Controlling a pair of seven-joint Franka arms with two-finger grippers.
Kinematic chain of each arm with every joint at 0, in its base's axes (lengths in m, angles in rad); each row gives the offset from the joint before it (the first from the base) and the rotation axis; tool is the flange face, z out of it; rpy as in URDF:
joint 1: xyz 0 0 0.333 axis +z
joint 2: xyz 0 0 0 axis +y
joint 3: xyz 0 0 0.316 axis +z
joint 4: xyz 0.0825 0 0 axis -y
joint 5: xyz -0.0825 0 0.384 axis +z
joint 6: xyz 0 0 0 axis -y
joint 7: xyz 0.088 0 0 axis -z
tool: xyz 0 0 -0.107 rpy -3.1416 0 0
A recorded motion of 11 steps. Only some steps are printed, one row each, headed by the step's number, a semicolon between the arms.
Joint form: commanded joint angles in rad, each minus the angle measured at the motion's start. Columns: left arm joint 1, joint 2, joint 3, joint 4, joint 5, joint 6, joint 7; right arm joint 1, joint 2, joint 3, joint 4, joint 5, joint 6, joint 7.
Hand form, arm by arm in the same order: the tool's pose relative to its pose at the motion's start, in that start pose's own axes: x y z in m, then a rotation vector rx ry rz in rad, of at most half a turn. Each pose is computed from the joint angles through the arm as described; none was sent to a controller.
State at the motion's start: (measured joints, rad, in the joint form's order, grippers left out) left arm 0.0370 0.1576 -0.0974 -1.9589 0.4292 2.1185 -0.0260; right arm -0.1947 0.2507 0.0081 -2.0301 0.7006 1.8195 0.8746
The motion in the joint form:
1: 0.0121 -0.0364 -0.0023 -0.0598 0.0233 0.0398 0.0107; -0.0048 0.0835 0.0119 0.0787 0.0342 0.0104 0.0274
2: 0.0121 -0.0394 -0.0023 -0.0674 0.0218 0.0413 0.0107; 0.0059 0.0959 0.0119 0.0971 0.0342 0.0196 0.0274
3: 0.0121 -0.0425 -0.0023 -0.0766 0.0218 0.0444 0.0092; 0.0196 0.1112 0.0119 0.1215 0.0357 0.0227 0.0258
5: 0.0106 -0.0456 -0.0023 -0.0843 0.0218 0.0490 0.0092; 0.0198 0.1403 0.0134 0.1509 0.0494 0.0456 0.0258
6: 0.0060 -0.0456 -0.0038 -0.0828 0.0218 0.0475 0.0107; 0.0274 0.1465 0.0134 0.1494 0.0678 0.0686 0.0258
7: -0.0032 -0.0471 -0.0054 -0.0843 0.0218 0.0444 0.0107; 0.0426 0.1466 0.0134 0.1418 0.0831 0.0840 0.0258
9: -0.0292 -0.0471 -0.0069 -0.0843 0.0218 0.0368 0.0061; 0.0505 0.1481 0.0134 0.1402 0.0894 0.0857 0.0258
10: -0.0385 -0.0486 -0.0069 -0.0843 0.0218 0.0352 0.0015; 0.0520 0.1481 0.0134 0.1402 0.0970 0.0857 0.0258
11: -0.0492 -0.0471 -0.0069 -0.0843 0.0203 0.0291 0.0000; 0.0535 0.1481 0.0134 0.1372 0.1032 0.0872 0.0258
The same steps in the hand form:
1: -0.0129 -0.0002 0.0033 0.0168 0.0149 0.0231; 0.0118 -0.0249 0.0064 0.0223 -0.0246 0.0332
2: -0.0147 0.0009 0.0047 0.0148 0.0121 0.0240; 0.0092 -0.0321 0.0081 0.0262 -0.0163 0.0219
3: -0.0166 0.0023 0.0066 0.0137 0.0096 0.0248; 0.0046 -0.0409 0.0105 0.0265 -0.0120 0.0051
5: -0.0179 0.0042 0.0074 0.0129 0.0105 0.0279; 0.0100 -0.0512 0.0108 0.0520 -0.0090 0.0077
6: -0.0169 0.0071 0.0058 0.0133 0.0125 0.0346; 0.0101 -0.0546 0.0149 0.0704 -0.0106 0.0129
7: -0.0164 0.0127 0.0037 0.0136 0.0132 0.0447; 0.0055 -0.0567 0.0223 0.0755 -0.0142 0.0119
9: -0.0140 0.0271 -0.0010 0.0146 0.0152 0.0657; 0.0028 -0.0578 0.0265 0.0728 -0.0184 0.0102
10: -0.0133 0.0318 -0.0034 0.0153 0.0183 0.0693; 0.0017 -0.0583 0.0270 0.0763 -0.0241 0.0115
11: -0.0127 0.0377 -0.0042 0.0143 0.0145 0.0775; 0.0015 -0.0581 0.0286 0.0779 -0.0285 0.0144

